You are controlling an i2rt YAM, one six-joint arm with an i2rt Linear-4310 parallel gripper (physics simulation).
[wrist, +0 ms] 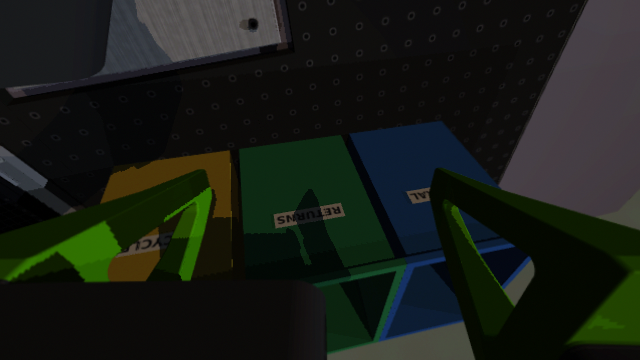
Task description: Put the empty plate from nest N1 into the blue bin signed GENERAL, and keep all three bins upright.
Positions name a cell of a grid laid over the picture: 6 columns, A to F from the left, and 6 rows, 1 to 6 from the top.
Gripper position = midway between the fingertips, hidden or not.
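Observation:
The view contains a green bin (C4), a blue bin (D3) and my gripper (D4).

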